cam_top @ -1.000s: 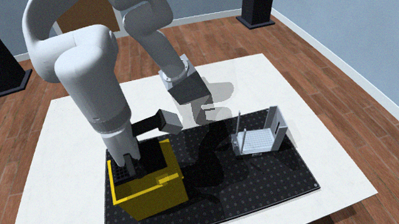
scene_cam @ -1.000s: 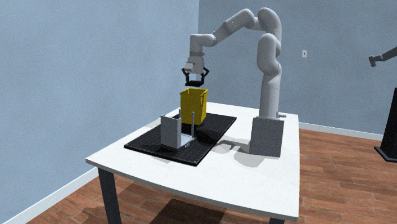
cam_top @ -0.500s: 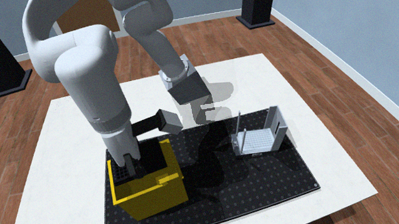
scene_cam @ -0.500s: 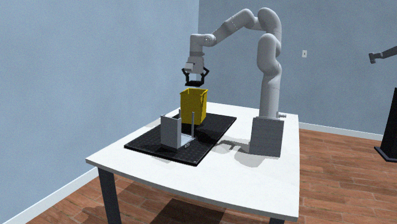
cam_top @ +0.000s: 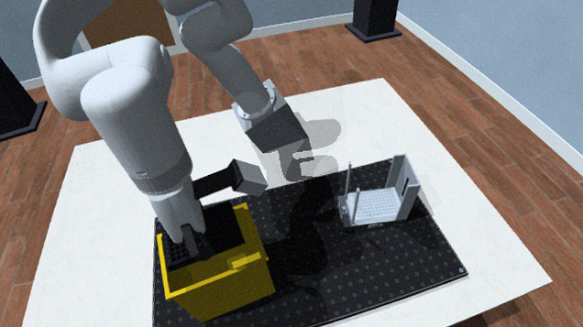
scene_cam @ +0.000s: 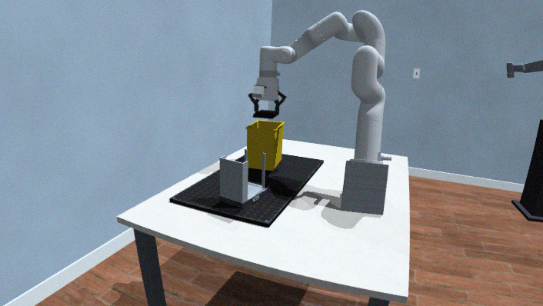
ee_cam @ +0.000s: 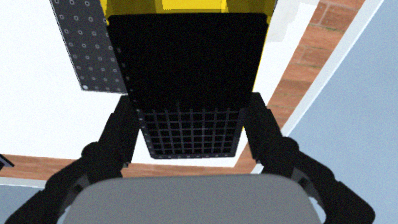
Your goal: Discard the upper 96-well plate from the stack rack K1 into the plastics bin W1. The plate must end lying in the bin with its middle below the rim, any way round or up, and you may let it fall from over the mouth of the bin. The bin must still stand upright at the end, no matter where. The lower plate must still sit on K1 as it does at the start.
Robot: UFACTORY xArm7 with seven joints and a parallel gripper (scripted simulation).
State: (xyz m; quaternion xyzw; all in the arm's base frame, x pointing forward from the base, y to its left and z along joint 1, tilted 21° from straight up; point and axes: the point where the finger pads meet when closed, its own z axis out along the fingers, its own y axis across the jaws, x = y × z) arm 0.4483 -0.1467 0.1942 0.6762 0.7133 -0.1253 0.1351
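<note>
My gripper is now 15 cm above the yellow plastics bin W1. Also, from my hand: thin post (10 cm behind, 33 cm to the left, 15 cm below); then black 96-well plate (1 cm below); then white 96-well plate (5 cm behind, 39 cm to the left, 21 cm below).
</note>
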